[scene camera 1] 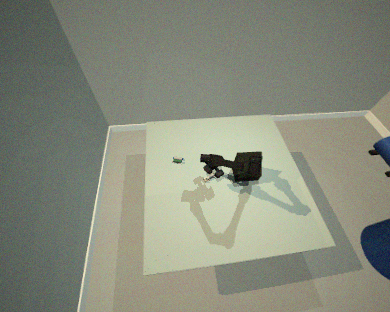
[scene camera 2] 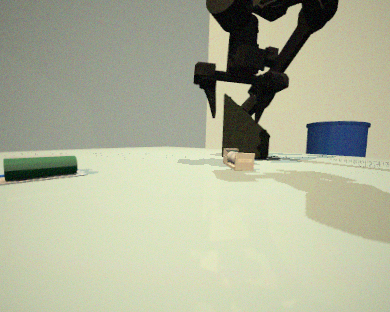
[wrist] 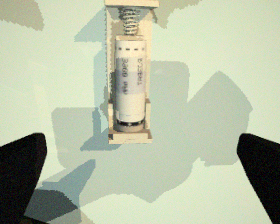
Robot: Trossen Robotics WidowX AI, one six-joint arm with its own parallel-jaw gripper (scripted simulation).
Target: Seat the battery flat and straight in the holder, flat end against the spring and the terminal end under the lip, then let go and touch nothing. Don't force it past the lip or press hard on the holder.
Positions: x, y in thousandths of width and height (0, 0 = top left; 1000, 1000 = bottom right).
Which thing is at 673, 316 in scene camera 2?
My gripper.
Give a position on a battery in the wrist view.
466, 252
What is my gripper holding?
Nothing.
